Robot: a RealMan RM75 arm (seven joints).
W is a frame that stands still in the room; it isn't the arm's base.
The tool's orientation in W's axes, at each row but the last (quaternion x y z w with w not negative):
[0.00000 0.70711 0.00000 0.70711]
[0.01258 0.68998 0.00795 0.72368]
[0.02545 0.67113 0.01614 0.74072]
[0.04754 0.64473 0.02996 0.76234]
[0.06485 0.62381 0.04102 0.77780]
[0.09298 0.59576 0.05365 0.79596]
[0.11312 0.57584 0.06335 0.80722]
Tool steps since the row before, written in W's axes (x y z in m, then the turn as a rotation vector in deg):
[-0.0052 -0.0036 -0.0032 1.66 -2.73 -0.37]
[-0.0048 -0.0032 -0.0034 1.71 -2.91 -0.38]
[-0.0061 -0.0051 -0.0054 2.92 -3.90 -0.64]
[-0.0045 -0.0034 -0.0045 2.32 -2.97 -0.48]
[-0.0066 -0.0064 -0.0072 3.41 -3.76 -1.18]
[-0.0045 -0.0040 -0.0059 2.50 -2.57 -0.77]
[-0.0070 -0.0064 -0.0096 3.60 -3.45 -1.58]
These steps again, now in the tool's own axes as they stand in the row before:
[0.0032 -0.0036 -0.0052 0.37 -2.73 1.66]
[0.0031 -0.0033 -0.0049 0.38 -2.91 1.71]
[0.0045 -0.0055 -0.0065 0.70 -3.90 2.91]
[0.0033 -0.0039 -0.0051 0.54 -2.97 2.31]
[0.0046 -0.0075 -0.0077 1.34 -3.84 3.26]
[0.0035 -0.0053 -0.0056 0.93 -2.61 2.40]
[0.0050 -0.0088 -0.0089 1.83 -3.64 3.28]

